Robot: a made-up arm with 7 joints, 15 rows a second.
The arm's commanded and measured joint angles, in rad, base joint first. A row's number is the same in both.
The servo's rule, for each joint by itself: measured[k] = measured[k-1] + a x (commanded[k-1-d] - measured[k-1]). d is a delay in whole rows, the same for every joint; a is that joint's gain. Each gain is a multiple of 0.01, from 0.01 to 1. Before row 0 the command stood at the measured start. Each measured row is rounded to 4 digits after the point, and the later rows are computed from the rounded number. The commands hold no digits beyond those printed.
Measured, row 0: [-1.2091, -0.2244, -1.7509, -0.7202, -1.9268, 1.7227, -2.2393]
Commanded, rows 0 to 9: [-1.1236, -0.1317, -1.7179, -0.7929, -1.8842, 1.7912, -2.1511]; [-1.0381, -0.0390, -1.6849, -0.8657, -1.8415, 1.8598, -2.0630]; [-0.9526, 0.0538, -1.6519, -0.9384, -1.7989, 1.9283, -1.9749]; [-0.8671, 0.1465, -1.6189, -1.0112, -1.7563, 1.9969, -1.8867]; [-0.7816, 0.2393, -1.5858, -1.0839, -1.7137, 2.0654, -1.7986]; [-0.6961, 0.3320, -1.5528, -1.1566, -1.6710, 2.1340, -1.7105]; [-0.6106, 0.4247, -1.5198, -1.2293, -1.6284, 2.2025, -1.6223]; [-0.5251, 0.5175, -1.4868, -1.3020, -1.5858, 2.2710, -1.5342]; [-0.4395, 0.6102, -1.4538, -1.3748, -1.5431, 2.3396, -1.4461]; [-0.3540, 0.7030, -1.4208, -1.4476, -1.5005, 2.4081, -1.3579]
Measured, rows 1 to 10: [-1.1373, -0.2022, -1.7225, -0.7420, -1.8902, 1.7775, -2.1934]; [-1.0540, -0.1630, -1.6902, -0.7791, -1.8483, 1.8433, -2.1256]; [-0.9688, -0.1110, -1.6573, -0.8269, -1.8058, 1.9113, -2.0472]; [-0.8834, -0.0492, -1.6243, -0.8822, -1.7632, 1.9798, -1.9637]; [-0.7979, 0.0200, -1.5912, -0.9427, -1.7206, 2.0483, -1.8778]; [-0.7124, 0.0949, -1.5582, -1.0069, -1.6779, 2.1169, -1.7908]; [-0.6269, 0.1741, -1.5252, -1.0736, -1.6353, 2.1854, -1.7032]; [-0.5414, 0.2565, -1.4922, -1.1421, -1.5927, 2.2539, -1.6153]; [-0.4558, 0.3414, -1.4592, -1.2119, -1.5500, 2.3225, -1.5273]; [-0.3703, 0.4282, -1.4262, -1.2826, -1.5074, 2.3910, -1.4392]
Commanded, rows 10 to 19: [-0.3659, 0.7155, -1.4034, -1.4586, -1.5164, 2.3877, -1.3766]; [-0.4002, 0.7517, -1.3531, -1.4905, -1.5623, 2.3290, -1.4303]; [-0.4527, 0.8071, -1.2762, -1.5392, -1.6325, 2.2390, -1.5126]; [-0.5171, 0.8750, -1.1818, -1.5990, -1.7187, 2.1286, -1.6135]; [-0.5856, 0.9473, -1.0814, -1.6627, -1.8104, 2.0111, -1.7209]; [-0.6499, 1.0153, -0.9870, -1.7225, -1.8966, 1.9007, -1.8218]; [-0.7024, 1.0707, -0.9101, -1.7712, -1.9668, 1.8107, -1.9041]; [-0.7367, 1.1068, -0.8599, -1.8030, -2.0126, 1.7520, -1.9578]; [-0.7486, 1.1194, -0.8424, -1.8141, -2.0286, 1.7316, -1.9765]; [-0.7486, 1.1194, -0.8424, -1.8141, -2.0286, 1.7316, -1.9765]
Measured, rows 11 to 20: [-0.3666, 0.4972, -1.4066, -1.3354, -1.5151, 2.3884, -1.4066]; [-0.3948, 0.5583, -1.3606, -1.3819, -1.5557, 2.3409, -1.4189]; [-0.4434, 0.6180, -1.2880, -1.4291, -1.6217, 2.2594, -1.4676]; [-0.5053, 0.6797, -1.1967, -1.4801, -1.7051, 2.1548, -1.5435]; [-0.5728, 0.7439, -1.0975, -1.5349, -1.7957, 2.0398, -1.6357]; [-0.6376, 0.8090, -1.0025, -1.5912, -1.8825, 1.9285, -1.7325]; [-0.6920, 0.8718, -0.9230, -1.6452, -1.9550, 1.8343, -1.8217]; [-0.7295, 0.9282, -0.8687, -1.6925, -2.0045, 1.7685, -1.8925]; [-0.7455, 0.9741, -0.8461, -1.7290, -2.0252, 1.7390, -1.9362]; [-0.7481, 1.0090, -0.8429, -1.7545, -2.0281, 1.7331, -1.9572]
